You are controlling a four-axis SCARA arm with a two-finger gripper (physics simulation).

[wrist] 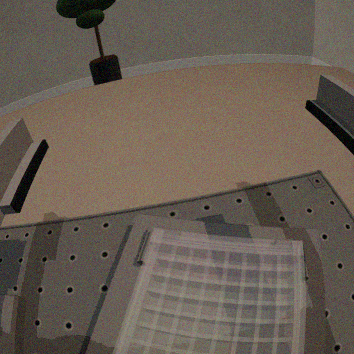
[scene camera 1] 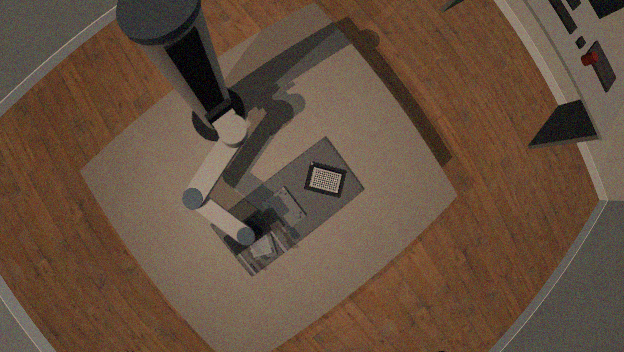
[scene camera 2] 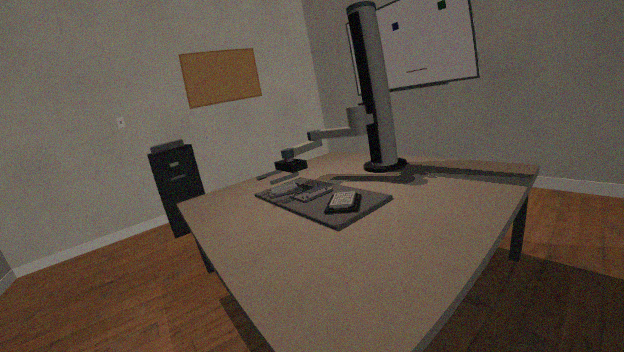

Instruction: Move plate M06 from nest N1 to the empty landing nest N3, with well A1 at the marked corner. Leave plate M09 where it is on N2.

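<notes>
A clear gridded plate (scene camera 1: 262,247) (scene camera 2: 287,188) (wrist: 220,295) sits flat on a grey nest at one end of the perforated board (scene camera 1: 353,185) (scene camera 2: 371,201) (wrist: 55,307). An empty grey nest (scene camera 1: 292,207) (scene camera 2: 314,194) is in the board's middle. A white-welled plate (scene camera 1: 326,180) (scene camera 2: 344,199) sits in a dark holder at the other end. No nest or plate label is readable, and the A1 mark does not show. My gripper (scene camera 1: 266,250) (scene camera 2: 275,177) (wrist: 179,99) is wide open and empty, above the clear plate, with its fingers apart from it.
The board lies on the beige table (scene camera 1: 400,200) (scene camera 2: 380,270) (wrist: 175,135). The arm's column (scene camera 1: 185,70) (scene camera 2: 377,95) stands at the table's back. Arm shadows fall across the board. A potted plant (wrist: 105,69) and a dark cabinet (scene camera 2: 177,185) are beyond the table.
</notes>
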